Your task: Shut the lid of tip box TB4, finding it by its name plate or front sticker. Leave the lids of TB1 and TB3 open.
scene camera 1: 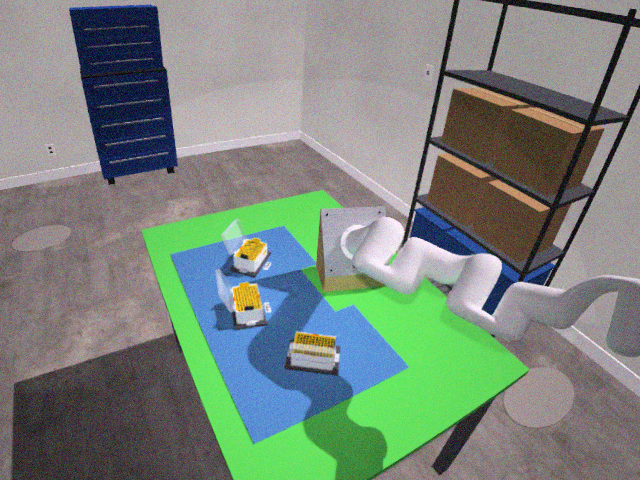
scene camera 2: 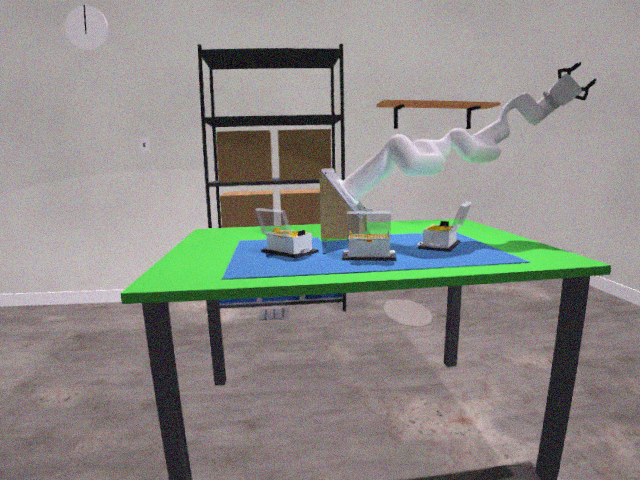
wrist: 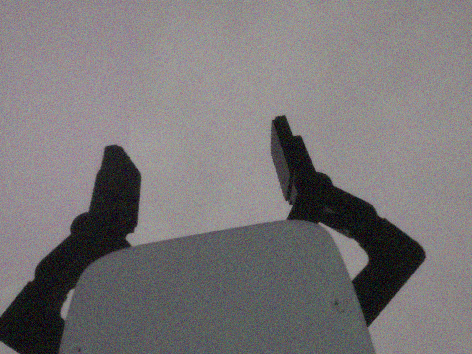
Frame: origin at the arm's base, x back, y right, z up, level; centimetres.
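Seen in the pictures: gripper, fingertip midpoint: [scene camera 2: 588, 71] [wrist: 201, 146]; arm's base, origin of the base link: [scene camera 1: 357, 242] [scene camera 2: 347, 193].
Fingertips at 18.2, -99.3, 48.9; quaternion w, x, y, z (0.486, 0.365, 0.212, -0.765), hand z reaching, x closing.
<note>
Offsets run from my fingertips to a thing's middle, as dx, dy, dz. "spot": to the spot under its first point. Level surfaces: height alone.
Three white tip boxes with yellow racks stand on the blue mat: a back one {-52.9, +114.8, -61.5} [scene camera 1: 250, 262] [scene camera 2: 289, 243], a middle one {-57.5, +89.8, -61.5} [scene camera 1: 249, 313] [scene camera 2: 369, 249] and a near one {spot: -44.8, +60.4, -57.7} [scene camera 1: 312, 360] [scene camera 2: 439, 238]. The back box's clear lid {spot: -59.7, +119.4, -55.2} [scene camera 1: 233, 237] [scene camera 2: 271, 221] and the middle box's clear lid {spot: -65.8, +91.1, -55.6} [scene camera 1: 223, 290] [scene camera 2: 369, 222] stand open. The near box's lid {spot: -49.6, +60.8, -53.3} [scene camera 2: 462, 214] also stands open in scene camera 2. Small name plates sit beside the boxes; their text is too small to read, so I cannot tell which is TB4. My gripper [scene camera 2: 587, 72] [wrist: 201, 146] is open and empty, high up, far from the boxes.
A green table {dz -65.1} [scene camera 1: 439, 330] [scene camera 2: 170, 268] carries the blue mat {dz -64.8} [scene camera 1: 227, 382] [scene camera 2: 248, 265]. My arm's slanted base block [scene camera 1: 321, 253] [scene camera 2: 333, 217] stands beside the mat. A shelf rack [scene camera 1: 436, 103] [scene camera 2: 203, 134] with cardboard boxes stands behind the table, and a blue drawer cabinet [scene camera 1: 124, 93] stands farther off.
</note>
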